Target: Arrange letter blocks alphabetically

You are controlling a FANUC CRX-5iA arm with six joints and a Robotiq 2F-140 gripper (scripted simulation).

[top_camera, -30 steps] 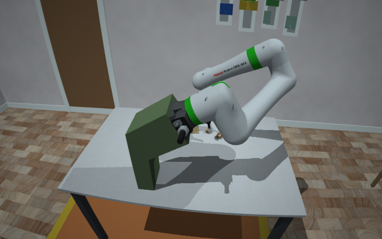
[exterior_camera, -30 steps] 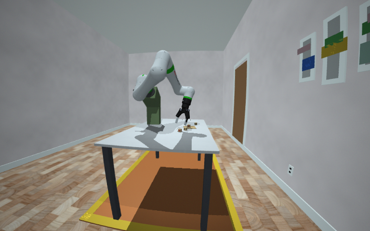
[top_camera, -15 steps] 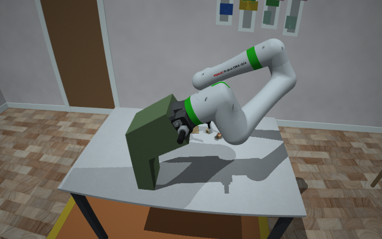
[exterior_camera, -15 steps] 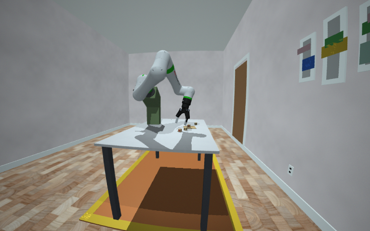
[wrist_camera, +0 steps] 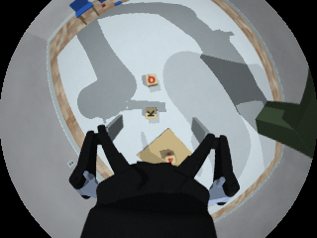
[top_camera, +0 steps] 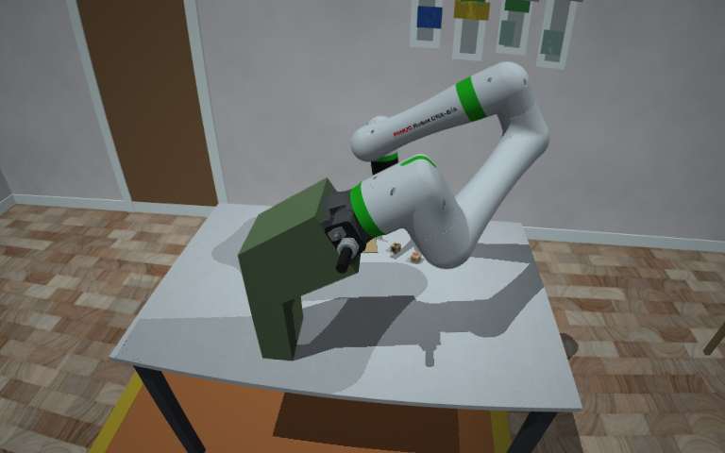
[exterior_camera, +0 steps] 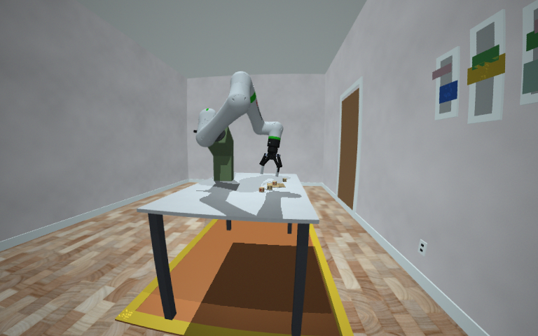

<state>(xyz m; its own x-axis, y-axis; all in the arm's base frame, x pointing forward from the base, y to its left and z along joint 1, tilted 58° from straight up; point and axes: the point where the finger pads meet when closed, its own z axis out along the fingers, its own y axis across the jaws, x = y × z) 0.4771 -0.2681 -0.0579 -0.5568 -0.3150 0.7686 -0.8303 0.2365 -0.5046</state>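
My hand is 13 cm to the right of the tan mat, 11 cm above it and 4 cm short of it.
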